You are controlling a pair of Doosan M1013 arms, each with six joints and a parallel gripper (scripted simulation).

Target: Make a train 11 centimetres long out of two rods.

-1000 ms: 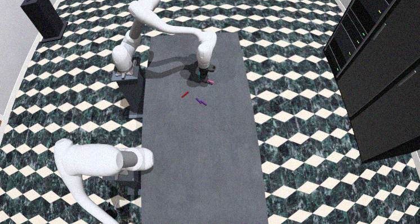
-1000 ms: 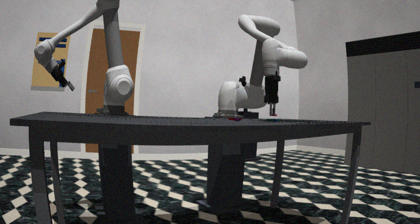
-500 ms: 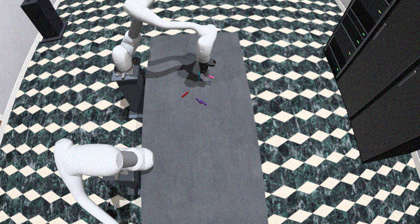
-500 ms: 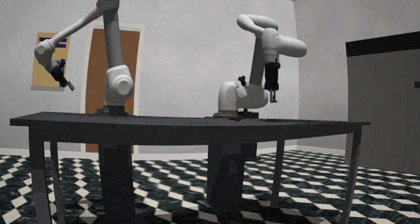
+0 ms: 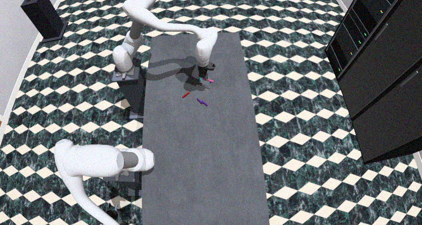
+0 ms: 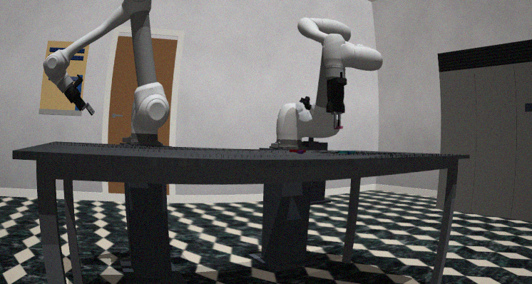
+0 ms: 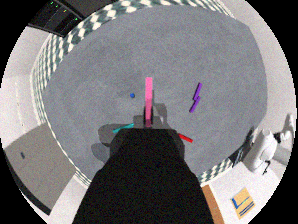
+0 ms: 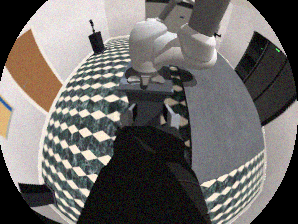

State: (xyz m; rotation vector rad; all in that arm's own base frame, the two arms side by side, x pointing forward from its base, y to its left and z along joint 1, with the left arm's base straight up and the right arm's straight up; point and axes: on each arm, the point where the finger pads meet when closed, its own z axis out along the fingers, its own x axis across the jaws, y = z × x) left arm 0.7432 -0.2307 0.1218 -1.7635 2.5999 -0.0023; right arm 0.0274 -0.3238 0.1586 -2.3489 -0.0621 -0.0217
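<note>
Right now my left hand is 4 cm short of the small blue rod, 4 cm to the right of it and 12 cm above it. The rest, counted from my left hand: red rod 17 cm behind, 7 cm to the right, 12 cm below; then turquoise rod 4 cm behind, 10 cm to the left, 12 cm below; then pink rod 2 cm ahead, 1 cm to the right, 2 cm below.
</note>
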